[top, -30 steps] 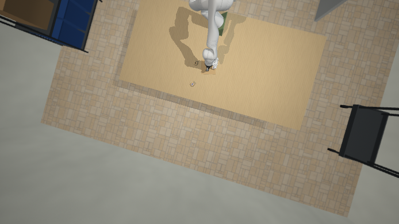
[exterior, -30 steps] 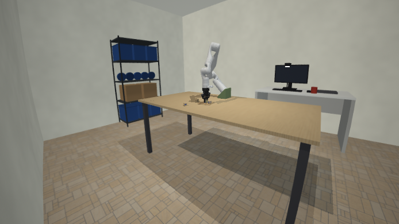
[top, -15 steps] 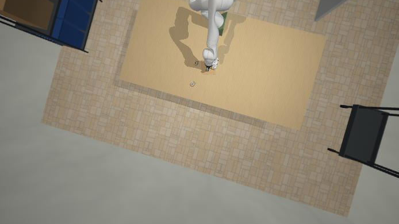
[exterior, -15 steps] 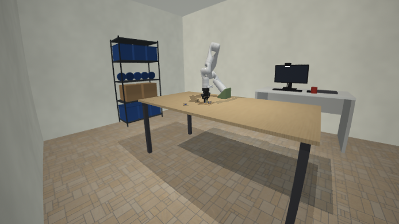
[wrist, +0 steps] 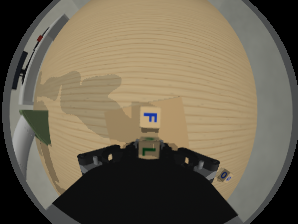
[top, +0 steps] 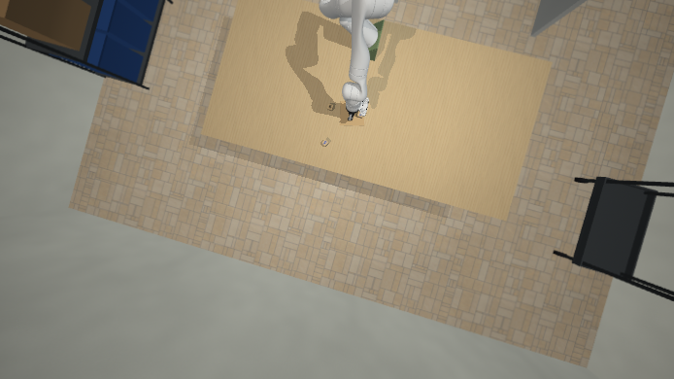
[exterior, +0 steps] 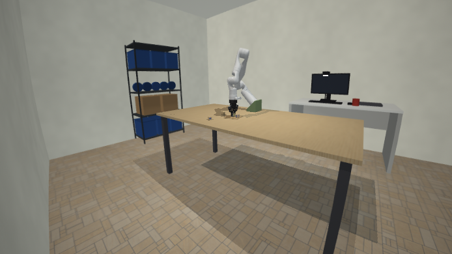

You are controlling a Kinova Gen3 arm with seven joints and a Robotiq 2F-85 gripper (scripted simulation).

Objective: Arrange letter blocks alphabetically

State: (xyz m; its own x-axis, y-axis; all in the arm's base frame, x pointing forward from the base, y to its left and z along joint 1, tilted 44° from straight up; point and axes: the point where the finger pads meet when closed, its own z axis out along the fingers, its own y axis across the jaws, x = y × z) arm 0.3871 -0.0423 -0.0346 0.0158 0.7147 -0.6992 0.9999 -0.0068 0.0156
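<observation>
My gripper is now right at the green-marked block. Round my hand: tan mat: 30 mm below.
</observation>
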